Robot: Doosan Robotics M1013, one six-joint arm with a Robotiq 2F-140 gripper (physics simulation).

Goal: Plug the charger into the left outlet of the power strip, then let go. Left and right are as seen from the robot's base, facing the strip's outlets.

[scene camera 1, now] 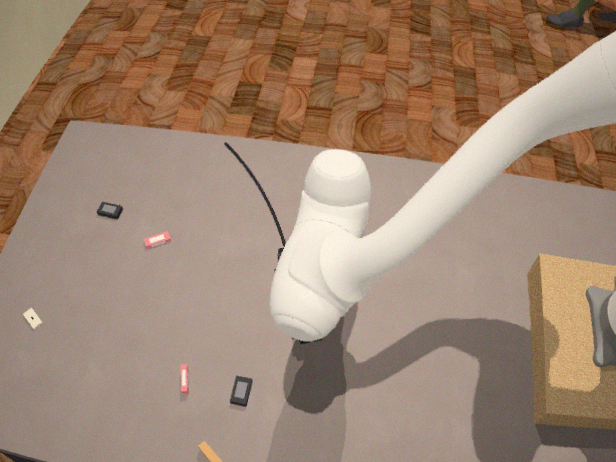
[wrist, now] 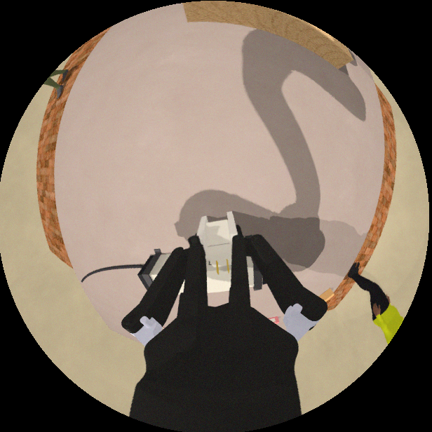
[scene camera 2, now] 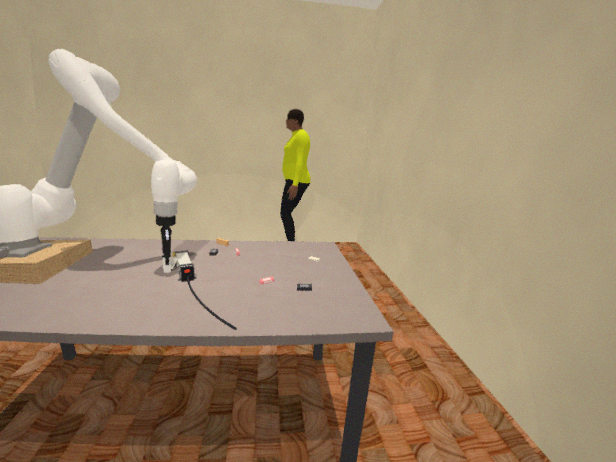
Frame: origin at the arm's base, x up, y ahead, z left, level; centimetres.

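Seen in the pictures: gripper, fingertip midpoint: [scene camera 2: 166, 270]; arm's base, origin of the base link: [scene camera 2: 19, 251].
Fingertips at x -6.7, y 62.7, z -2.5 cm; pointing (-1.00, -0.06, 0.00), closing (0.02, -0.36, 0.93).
Note:
Offsets run from my fingertips to a thing's middle. "spot": to the spot under its first point.
My gripper [scene camera 2: 167, 260] [wrist: 218, 221] points down and is shut on the white charger [scene camera 2: 167, 268] [wrist: 214, 228]. The charger's two gold prongs [wrist: 223, 266] show bare in the wrist view, pointing towards the power strip. The white power strip @(dz -1.1, dx +2.9, dy +7.6 cm) [scene camera 2: 184, 259] [wrist: 218, 286], with black ends, lies beside the charger. Its end with a red switch @(spot: dz -10.6, dx +4.0, dy +11.2 cm) [scene camera 2: 187, 271] faces scene camera 2. The fingers cover parts of the strip, and its outlets cannot be made out. In scene camera 1 the arm hides the gripper and charger; a small black part of the strip @(spot: dz -8.0, dx +6.0, dy +12.6 cm) [scene camera 1: 280, 254] shows.
A black cable @(spot: dz -29.0, dx +0.5, dy +20.4 cm) [scene camera 1: 260, 190] [scene camera 2: 206, 308] [wrist: 107, 268] runs from the strip's switch end. Dark boxes @(dz -18.3, dx +0.6, dy +55.3 cm) [scene camera 1: 109, 210] @(dz +21.0, dx +0.6, dy +16.3 cm) [scene camera 1: 241, 390], red-and-white pieces @(dz -11.6, dx +0.5, dy +41.4 cm) [scene camera 1: 157, 240] @(dz +20.4, dx +0.9, dy +27.6 cm) [scene camera 1: 184, 379], a cream plate @(dz +12.5, dx +0.3, dy +64.2 cm) [scene camera 1: 32, 318] and an orange block @(spot: dz +34.5, dx +2.5, dy +19.9 cm) [scene camera 1: 209, 452] lie on the table. A person [scene camera 2: 297, 160] stands beyond it.

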